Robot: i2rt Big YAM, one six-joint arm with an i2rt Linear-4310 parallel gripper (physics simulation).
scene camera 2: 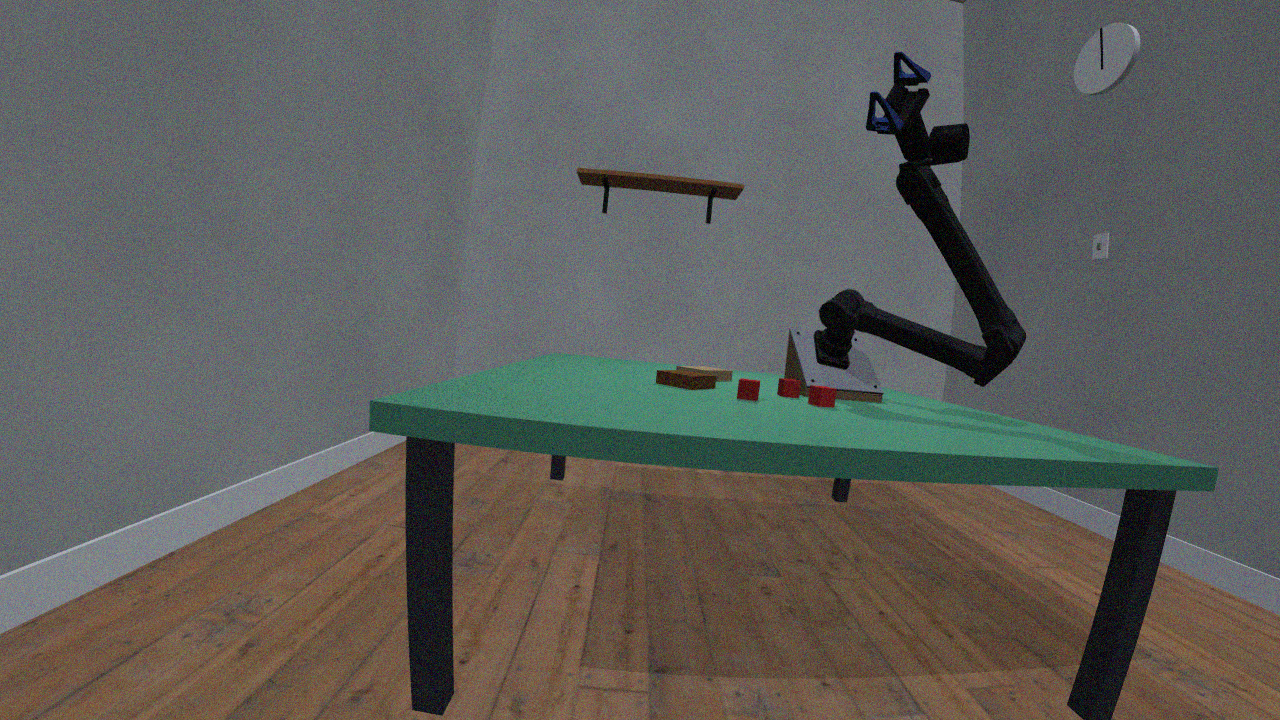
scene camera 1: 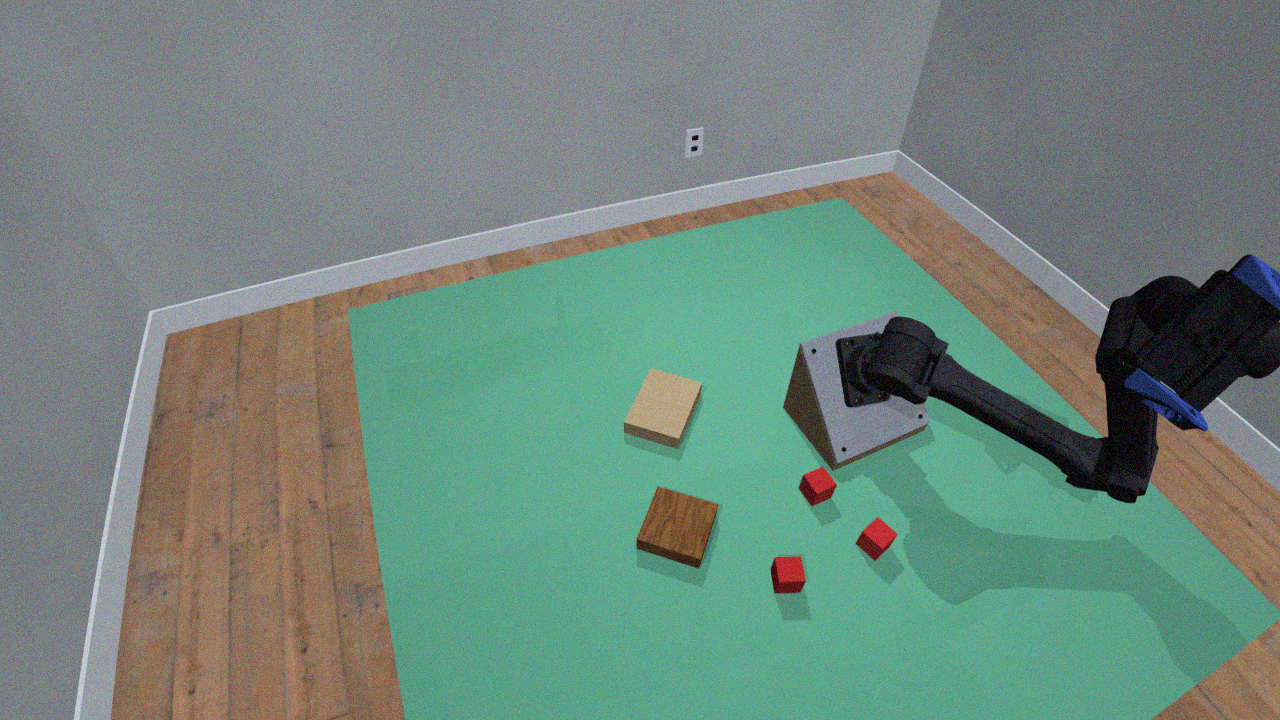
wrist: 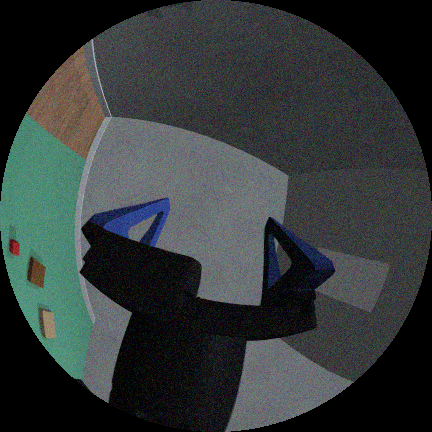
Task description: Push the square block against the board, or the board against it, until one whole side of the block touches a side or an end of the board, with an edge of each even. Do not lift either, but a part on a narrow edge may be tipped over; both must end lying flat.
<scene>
my gripper: open, holds nothing
a light tan board: on the table
a dark brown square block: on the table
</scene>
